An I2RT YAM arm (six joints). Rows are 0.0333 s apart.
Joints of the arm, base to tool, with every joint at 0 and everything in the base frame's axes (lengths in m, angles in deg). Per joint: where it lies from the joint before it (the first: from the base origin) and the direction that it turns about. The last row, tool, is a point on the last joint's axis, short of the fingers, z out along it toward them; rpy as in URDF.
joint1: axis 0 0 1 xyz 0 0 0.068
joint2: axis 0 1 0 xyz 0.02 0.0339 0.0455
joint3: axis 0 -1 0 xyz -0.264 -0.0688 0
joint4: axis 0 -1 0 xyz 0.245 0.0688 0.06
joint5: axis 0 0 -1 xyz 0.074 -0.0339 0.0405
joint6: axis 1 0 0 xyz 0.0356 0 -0.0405
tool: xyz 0 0 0 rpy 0 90 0
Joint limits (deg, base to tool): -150..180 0..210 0..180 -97..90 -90..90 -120..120
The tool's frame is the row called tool.
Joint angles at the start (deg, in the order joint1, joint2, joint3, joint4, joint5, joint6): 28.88, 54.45, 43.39, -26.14, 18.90, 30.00
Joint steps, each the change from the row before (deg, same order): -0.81, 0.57, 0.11, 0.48, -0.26, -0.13; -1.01, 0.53, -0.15, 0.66, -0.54, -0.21; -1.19, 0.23, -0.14, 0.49, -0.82, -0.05; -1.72, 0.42, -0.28, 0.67, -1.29, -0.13; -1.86, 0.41, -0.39, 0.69, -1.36, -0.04; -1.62, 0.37, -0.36, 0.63, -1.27, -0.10; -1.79, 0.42, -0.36, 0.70, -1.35, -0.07; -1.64, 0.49, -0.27, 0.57, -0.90, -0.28; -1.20, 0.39, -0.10, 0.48, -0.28, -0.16; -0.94, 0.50, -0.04, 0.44, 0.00, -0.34; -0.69, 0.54, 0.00, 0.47, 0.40, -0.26
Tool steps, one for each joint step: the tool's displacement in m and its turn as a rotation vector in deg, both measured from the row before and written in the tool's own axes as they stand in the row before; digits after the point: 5 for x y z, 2 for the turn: -0.00174, -0.00127, 0.00278, 0.40, -0.07, 0.34; -0.00102, -0.00214, 0.00351, 0.33, 0.05, 0.36; -0.00145, -0.00295, 0.00243, 0.16, 0.03, 0.67; -0.00150, -0.00444, 0.00399, 0.23, 0.24, 0.86; -0.00124, -0.00520, 0.00423, 0.30, 0.29, 1.01; -0.00104, -0.00460, 0.00368, 0.18, 0.28, 0.83; -0.00139, -0.00516, 0.00389, 0.22, 0.24, 0.97; -0.00145, -0.00494, 0.00372, 0.54, 0.14, 0.66; -0.00175, -0.00361, 0.00256, 0.66, -0.19, 0.56; -0.00145, -0.00283, 0.00270, 0.75, -0.18, 0.21; -0.00131, -0.00211, 0.00262, 0.90, -0.32, 0.14
